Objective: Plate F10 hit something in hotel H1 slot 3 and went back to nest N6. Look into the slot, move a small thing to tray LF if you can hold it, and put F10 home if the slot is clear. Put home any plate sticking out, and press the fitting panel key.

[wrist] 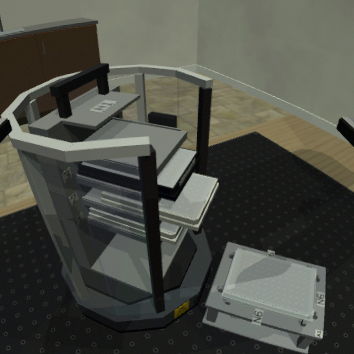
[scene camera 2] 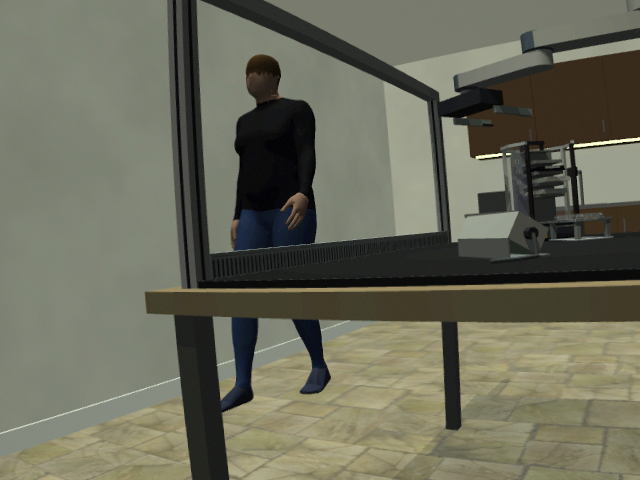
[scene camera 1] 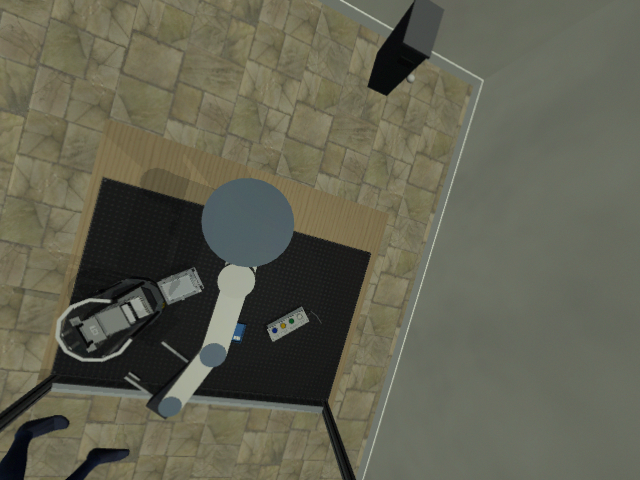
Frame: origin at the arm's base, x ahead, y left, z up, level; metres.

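Where they show: gripper, fingertip midpoint: (wrist: 173,99) (scene camera 2: 510,118) (scene camera 1: 145,358).
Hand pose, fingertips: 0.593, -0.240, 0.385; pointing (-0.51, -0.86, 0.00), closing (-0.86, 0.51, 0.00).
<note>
After its pixels a point has its place, as x, y, z.
My gripper (scene camera 1: 156,368) (scene camera 2: 492,116) is open and empty, high in front of hotel H1 (scene camera 1: 98,358) {0.657, -0.406, 0.320} (wrist: 75,149) {0.620, -0.337, 0.321}. Its fingers show at both edges of the wrist view. In the hotel, a black-edged item (wrist: 172,189) {0.533, -0.345, 0.241} lies under the grey top shelf. A white plate (wrist: 202,200) {0.492, -0.344, 0.207} below it sticks out well past the others; its slot number cannot be told. Lower plate edges (wrist: 172,235) {0.533, -0.345, 0.169} show further in. The inside of slot 3 is hidden. A clear plate (scene camera 1: 180,285) {0.407, -0.254, 0.087} (wrist: 272,282) {0.424, -0.256, 0.087} sits flat in nest N6 (wrist: 320,280) {0.351, -0.219, 0.073}. The key panel (scene camera 1: 279,334) {0.562, 0.276, 0.091} (scene camera 2: 483,248) {0.544, 0.357, 0.031} has blue, yellow, green and white keys.
A blue tray (scene camera 1: 238,332) {0.623, 0.070, 0.015}, its label unreadable, lies partly under the arm (scene camera 1: 224,317) {0.327, -0.008, 0.546}. Hotel posts (wrist: 152,225) {0.570, -0.319, 0.231} (wrist: 204,125) {0.443, -0.414, 0.262} and a top ring surround the plates. A low rail (scene camera 1: 248,404) {0.988, 0.224, 0.060} runs along the mat edge; a person (scene camera 2: 276,155) stands beyond it.
</note>
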